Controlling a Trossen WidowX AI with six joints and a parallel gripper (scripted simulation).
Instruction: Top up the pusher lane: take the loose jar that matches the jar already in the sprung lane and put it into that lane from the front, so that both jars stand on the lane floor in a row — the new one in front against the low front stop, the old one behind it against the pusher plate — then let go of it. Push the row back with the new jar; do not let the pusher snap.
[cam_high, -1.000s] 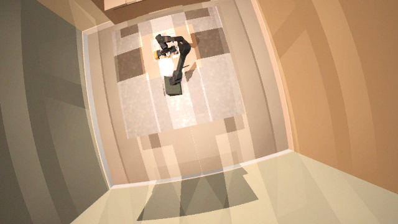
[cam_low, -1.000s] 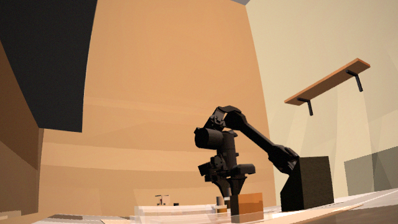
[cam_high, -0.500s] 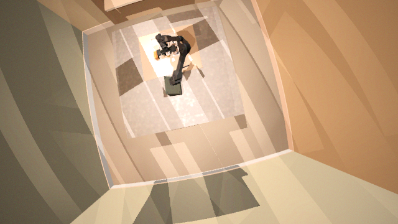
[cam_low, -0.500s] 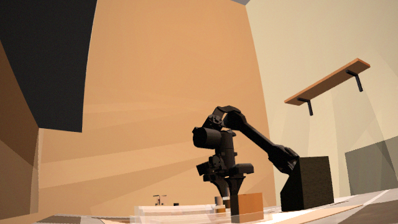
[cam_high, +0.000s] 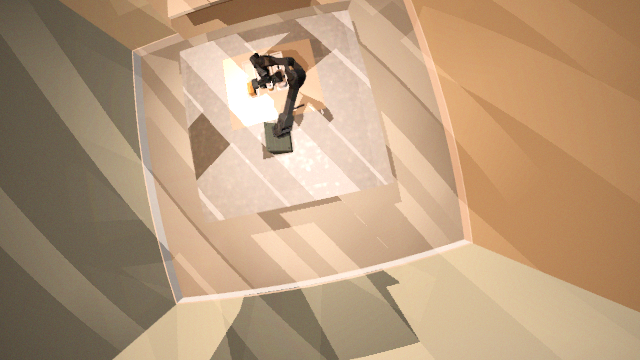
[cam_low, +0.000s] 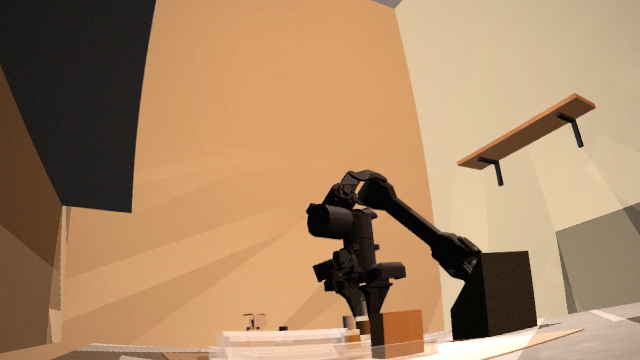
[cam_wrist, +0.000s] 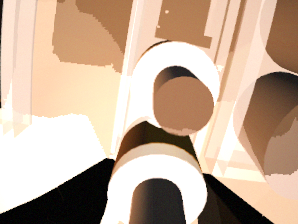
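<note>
My gripper tip is 150 mm short of the clear lane, 40 mm above it and 30 mm to the right of it.
</note>
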